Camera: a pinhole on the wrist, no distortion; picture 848 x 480 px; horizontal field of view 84.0 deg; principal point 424.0 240.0 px. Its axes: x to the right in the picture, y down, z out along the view. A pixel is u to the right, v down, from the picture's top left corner.
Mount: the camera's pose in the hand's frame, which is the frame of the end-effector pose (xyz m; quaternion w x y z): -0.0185 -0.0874 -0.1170 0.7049 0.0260 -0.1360 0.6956
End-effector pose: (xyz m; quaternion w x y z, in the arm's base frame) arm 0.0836 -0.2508 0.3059 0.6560 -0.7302 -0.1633 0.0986
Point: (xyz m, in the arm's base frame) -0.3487 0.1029 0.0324
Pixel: 760.0 384.7
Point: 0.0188 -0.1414 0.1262
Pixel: outside the picture
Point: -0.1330 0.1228 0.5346
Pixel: 360.9 191.5
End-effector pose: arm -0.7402 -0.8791 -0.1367 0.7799 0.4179 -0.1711 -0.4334
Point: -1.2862 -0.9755 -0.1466
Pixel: 328.2 342.2
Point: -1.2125 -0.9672 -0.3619
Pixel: 105.4 343.4
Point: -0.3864 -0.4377 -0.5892
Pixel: behind the camera
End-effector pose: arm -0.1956 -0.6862 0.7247 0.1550 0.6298 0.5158 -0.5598
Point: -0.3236 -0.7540 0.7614
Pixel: 526.3 219.2
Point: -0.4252 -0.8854 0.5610
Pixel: 592.5 45.7
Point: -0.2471 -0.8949 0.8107
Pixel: 707.4 426.0
